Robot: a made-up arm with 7 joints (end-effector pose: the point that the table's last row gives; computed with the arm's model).
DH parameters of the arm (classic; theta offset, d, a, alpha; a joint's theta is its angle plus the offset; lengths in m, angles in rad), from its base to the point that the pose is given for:
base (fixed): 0.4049 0 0.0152 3.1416
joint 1: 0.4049 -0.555 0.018 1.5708
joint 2: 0 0.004 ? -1.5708
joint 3: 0 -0.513 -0.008 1.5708
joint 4: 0 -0.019 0.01 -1.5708
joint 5: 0 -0.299 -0.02 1.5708
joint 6: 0 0.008 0 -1.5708
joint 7: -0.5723 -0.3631 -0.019 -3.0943
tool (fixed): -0.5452 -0.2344 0 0
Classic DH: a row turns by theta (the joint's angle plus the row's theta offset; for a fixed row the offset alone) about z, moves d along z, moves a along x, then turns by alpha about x.
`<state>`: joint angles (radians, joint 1 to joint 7).
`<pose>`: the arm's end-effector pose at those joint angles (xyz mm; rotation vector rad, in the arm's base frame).
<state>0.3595 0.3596 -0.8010 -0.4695 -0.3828 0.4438 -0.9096</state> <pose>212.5 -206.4 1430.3 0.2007 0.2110 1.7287</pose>
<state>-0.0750 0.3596 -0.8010 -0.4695 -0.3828 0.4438 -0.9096</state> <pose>283.4 -103.1 1430.3 0.1623 0.2688 2.1597</pose>
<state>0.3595 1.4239 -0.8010 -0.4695 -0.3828 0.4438 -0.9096</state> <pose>812.0 -431.7 767.5 1.3349 0.6027 1.5237</pose>
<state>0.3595 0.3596 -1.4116 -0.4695 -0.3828 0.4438 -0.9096</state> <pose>283.3 -269.8 1396.9 0.2363 0.0359 2.3243</pose>
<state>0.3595 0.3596 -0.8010 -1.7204 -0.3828 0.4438 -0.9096</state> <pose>-152.4 -271.1 1102.6 -0.3735 -0.9986 1.3271</pose>
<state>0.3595 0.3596 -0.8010 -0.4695 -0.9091 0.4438 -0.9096</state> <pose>204.4 -196.0 1432.9 -0.0375 0.1942 2.2192</pose>
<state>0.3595 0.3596 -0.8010 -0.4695 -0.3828 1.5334 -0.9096</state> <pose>282.4 -119.3 1355.6 0.2668 1.4423 1.5471</pose>
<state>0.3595 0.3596 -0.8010 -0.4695 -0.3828 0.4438 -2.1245</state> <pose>229.7 -188.6 1426.5 0.2926 0.0888 2.9407</pose>
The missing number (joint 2, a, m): 0.021
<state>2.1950 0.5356 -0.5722 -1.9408 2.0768 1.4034 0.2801</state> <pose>-228.0 122.8 959.8 2.0361 -1.7910 -1.0525</pose>
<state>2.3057 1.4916 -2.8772 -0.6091 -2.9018 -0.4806 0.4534</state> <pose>-596.5 -698.5 439.6 -1.4499 -1.7557 2.1263</pose>
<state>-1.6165 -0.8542 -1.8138 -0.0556 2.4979 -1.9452 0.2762</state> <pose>-50.8 -580.4 1009.3 1.7333 -1.7697 -0.2603</pose>
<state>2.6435 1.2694 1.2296 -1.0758 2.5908 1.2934 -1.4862</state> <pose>-316.0 -523.3 877.2 1.4043 0.3442 2.4055</pose>
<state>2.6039 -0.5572 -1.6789 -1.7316 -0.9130 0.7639 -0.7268</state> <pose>-16.6 465.1 1001.5 -1.4568 0.5436 0.4261</pose>
